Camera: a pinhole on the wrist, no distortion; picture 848 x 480 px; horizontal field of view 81.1 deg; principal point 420.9 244.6 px. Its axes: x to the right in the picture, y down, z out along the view. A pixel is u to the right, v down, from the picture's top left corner.
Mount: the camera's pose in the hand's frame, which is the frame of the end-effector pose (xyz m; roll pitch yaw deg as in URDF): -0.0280 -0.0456 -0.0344 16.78 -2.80 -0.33
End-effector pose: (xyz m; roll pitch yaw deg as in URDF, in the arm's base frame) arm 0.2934 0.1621 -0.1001 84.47 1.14 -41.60
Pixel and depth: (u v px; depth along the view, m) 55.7 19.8 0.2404
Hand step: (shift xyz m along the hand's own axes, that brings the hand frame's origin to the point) -0.2157 -0.2183 0.1554
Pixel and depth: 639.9 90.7 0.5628
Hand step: 0.1947 -0.3767 0.4655
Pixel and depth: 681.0 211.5 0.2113
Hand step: 0.0727 -0.1207 0.1690
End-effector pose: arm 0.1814 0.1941 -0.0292 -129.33 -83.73 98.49
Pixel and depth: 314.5 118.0 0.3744
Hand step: -0.1256 -0.2447 0.2921
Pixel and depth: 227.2 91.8 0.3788
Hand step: -0.1932 -0.2658 0.2869
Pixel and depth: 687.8 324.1 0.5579
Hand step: 0.2443 -0.1225 0.5396
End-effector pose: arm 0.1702 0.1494 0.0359 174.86 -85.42 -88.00
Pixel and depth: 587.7 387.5 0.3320
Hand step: 0.0667 -0.0503 0.3161
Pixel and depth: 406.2 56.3 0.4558
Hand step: -0.0621 -0.3428 0.3509
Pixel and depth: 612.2 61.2 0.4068
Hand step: 0.1104 -0.3080 0.3189
